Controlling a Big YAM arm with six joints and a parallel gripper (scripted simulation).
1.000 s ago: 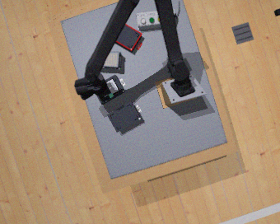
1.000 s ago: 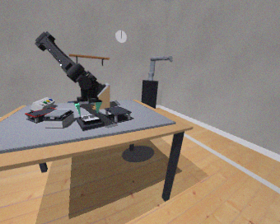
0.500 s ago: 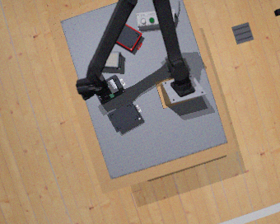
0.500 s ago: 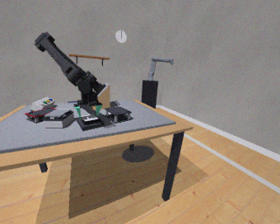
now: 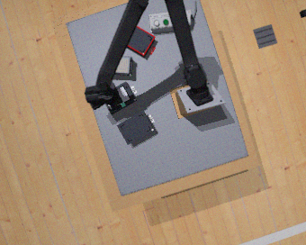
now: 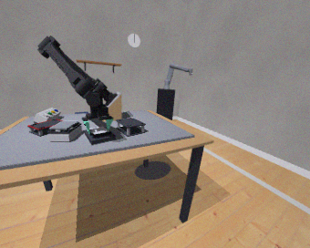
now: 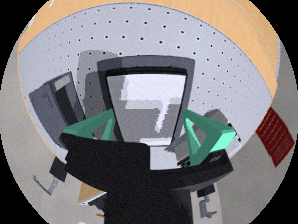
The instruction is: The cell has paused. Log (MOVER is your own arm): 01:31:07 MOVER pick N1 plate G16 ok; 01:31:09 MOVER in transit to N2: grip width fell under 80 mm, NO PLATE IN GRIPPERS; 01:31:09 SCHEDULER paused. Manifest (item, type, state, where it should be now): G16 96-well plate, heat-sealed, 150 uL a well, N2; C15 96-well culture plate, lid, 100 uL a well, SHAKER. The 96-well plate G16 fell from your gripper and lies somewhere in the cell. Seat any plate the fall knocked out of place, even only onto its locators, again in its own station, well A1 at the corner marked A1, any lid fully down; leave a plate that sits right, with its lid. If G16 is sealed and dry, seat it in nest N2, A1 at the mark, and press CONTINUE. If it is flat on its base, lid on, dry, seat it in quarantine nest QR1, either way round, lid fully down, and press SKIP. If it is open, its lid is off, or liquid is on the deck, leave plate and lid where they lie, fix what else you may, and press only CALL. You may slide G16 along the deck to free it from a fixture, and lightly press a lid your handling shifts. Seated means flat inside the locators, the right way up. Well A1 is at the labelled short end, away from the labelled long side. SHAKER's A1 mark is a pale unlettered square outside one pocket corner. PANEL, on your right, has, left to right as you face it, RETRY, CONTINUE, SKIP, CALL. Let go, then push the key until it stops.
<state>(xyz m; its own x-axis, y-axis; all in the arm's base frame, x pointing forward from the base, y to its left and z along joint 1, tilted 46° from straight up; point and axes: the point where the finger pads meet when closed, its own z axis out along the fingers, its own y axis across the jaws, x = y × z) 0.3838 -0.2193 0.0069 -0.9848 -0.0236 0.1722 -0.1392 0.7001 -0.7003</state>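
My hand is right at the plate G16. From my hand the other things lie so: red-framed nest 260 mm to the right, 220 mm behind; then lidded plate 160 mm to the right, 80 mm behind, 20 mm above.
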